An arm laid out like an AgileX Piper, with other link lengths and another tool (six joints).
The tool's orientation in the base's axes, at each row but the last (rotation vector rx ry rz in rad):
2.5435, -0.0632, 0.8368
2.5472, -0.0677, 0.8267
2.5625, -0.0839, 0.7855
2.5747, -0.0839, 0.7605
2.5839, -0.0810, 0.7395
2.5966, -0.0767, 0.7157
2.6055, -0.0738, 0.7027
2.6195, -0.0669, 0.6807
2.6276, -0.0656, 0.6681
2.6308, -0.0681, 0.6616
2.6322, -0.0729, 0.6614
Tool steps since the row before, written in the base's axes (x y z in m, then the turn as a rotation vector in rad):
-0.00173, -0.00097, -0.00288, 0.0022, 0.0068, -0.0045
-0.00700, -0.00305, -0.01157, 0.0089, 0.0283, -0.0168
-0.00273, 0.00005, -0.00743, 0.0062, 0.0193, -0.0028
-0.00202, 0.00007, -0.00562, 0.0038, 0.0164, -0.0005
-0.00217, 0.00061, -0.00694, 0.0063, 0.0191, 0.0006
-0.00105, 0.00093, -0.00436, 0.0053, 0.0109, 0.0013
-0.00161, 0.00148, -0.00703, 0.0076, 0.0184, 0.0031
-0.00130, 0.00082, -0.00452, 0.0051, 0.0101, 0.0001
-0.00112, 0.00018, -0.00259, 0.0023, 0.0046, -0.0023
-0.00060, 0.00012, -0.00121, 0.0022, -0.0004, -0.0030
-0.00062, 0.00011, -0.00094, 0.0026, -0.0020, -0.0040
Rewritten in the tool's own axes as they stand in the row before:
-0.00315, 0.00000, 0.00151, -0.0001, -0.0083, 0.0014
-0.01257, -0.00073, 0.00579, 0.0004, -0.0338, 0.0044
-0.00632, -0.00256, 0.00402, 0.0051, -0.0196, -0.0033
-0.00468, -0.00197, 0.00315, 0.0041, -0.0156, -0.0049
-0.00539, -0.00298, 0.00392, 0.0069, -0.0180, -0.0057
-0.00303, -0.00242, 0.00245, 0.0059, -0.0102, -0.0032
-0.00475, -0.00388, 0.00407, 0.0093, -0.0166, -0.0067
-0.00324, -0.00233, 0.00262, 0.0051, -0.0099, -0.0020
-0.00218, -0.00101, 0.00148, 0.0012, -0.0054, 0.0009
-0.00108, -0.00049, 0.00065, 0.0005, -0.0011, 0.0035
-0.00098, -0.00037, 0.00043, 0.0004, -0.0001, 0.0052

